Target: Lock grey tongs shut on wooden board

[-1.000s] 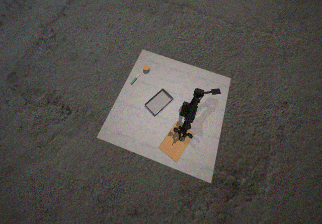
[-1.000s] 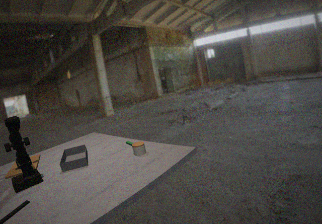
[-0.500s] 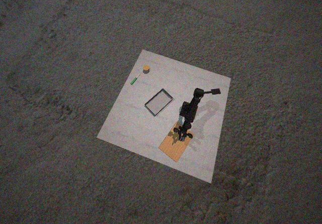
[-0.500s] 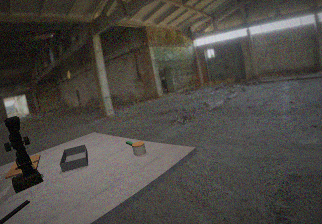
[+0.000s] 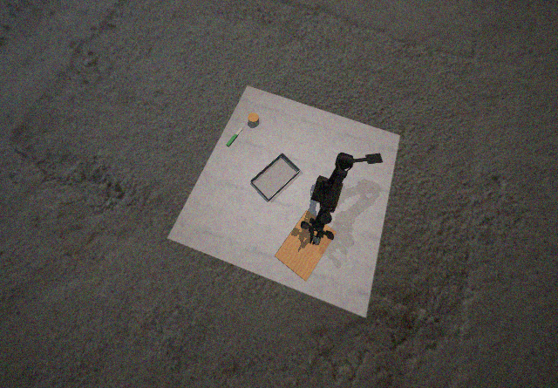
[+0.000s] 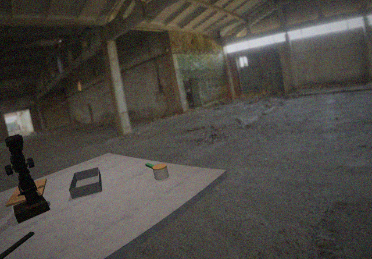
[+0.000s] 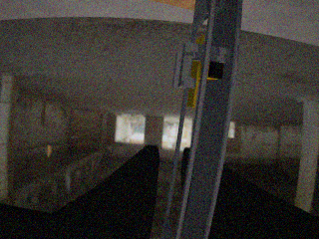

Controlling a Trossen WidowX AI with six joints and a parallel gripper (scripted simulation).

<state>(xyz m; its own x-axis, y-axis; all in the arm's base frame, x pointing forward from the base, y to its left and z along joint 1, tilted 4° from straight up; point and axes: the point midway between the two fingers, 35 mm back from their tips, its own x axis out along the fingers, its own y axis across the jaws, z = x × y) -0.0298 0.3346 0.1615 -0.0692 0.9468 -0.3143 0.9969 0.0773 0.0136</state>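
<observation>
The wooden board is 16 cm below my gripper tip. The rest, counted from my gripper tip: roasting tin 37 cm ahead, 31 cm to the right, 14 cm below; green-handled tool 79 cm ahead, 48 cm to the right, 16 cm below; black spatula 16 cm behind, 74 cm to the right, 17 cm below.
</observation>
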